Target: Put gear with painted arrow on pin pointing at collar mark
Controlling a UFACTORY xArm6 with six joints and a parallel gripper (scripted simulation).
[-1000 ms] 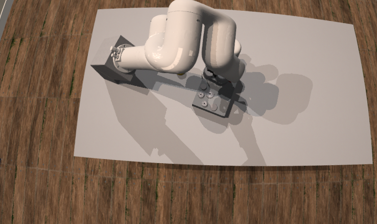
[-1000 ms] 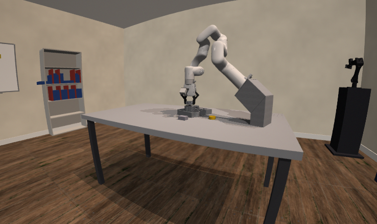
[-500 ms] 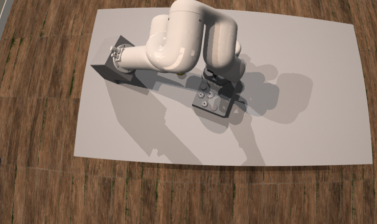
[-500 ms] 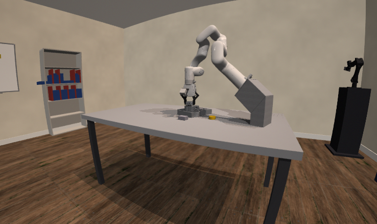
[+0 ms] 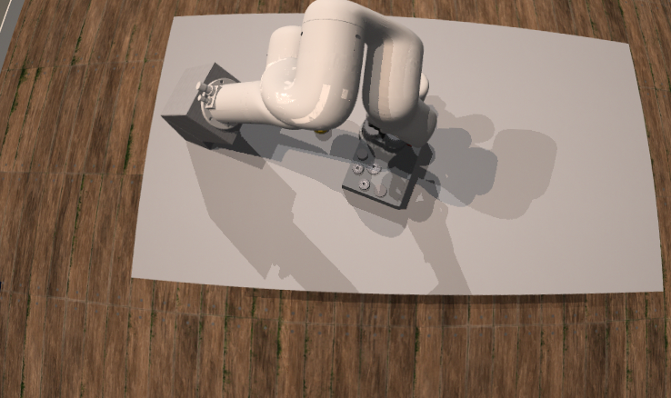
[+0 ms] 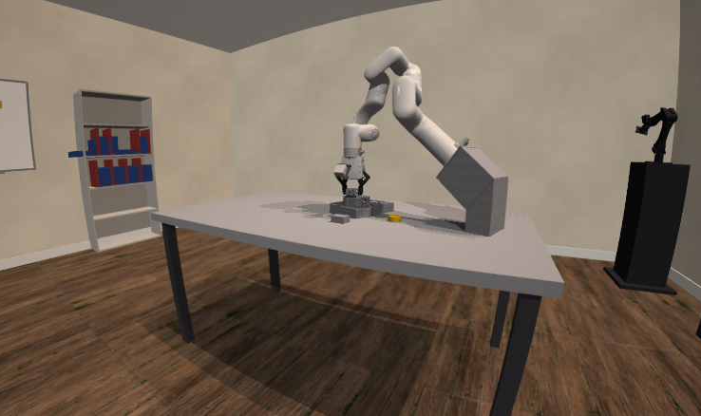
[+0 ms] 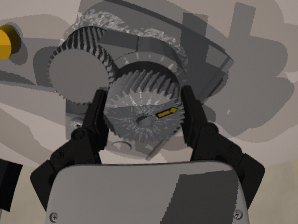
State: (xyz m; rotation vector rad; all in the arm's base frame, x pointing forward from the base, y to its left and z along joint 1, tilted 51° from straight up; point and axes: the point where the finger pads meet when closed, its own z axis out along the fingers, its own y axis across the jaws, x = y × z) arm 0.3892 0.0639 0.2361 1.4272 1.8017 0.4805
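Now: the gear right at my hand. The rest, counted from my hand: small grey block 30 mm behind, 160 mm to the left, 90 mm below; then yellow disc 210 mm behind, 40 mm to the left, 90 mm below.
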